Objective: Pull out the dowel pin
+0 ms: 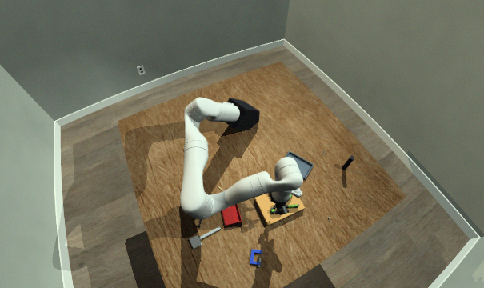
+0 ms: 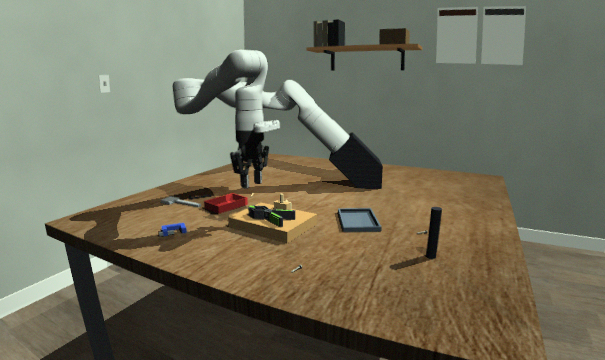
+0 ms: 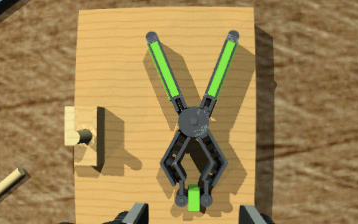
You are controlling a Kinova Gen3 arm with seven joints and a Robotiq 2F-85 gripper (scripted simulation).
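Now: hand 11 cm above the tan bench board, 5 cm to the right of it and 2 cm past it. Also, from my hand: thin pale stick (20 cm behind, 13 cm below); small wooden block (9 cm below, 8 cm behind, 5 cm to the left); dowel pin (8 cm below, 8 cm behind, 5 cm to the left).
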